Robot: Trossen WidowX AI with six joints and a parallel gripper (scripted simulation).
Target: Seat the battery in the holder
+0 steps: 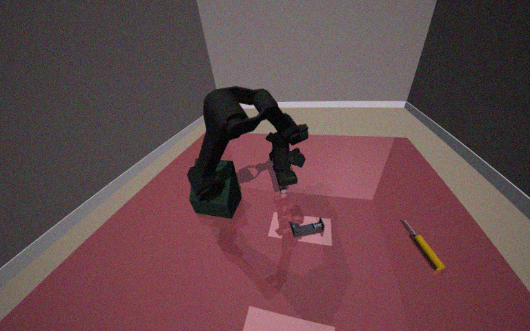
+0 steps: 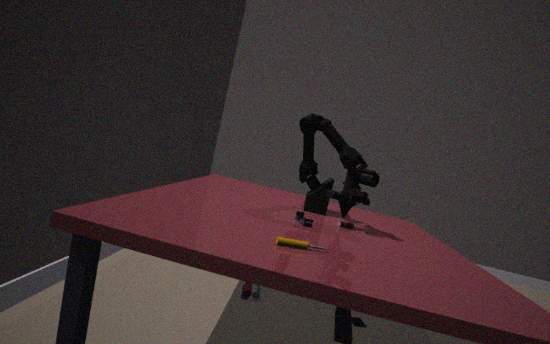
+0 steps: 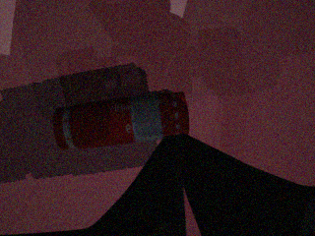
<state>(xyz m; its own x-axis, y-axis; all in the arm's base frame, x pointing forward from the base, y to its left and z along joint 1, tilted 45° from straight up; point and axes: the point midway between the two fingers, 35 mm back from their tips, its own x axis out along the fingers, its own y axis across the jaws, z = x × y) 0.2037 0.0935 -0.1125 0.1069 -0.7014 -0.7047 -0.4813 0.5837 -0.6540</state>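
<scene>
Right now my gripper tip is 1 cm past the battery, 2 cm to the right of it and 3 cm above it. Round my gripper tip: yellow-handled screwdriver (44 cm ahead, 11 cm to the right, 3 cm below).
</scene>
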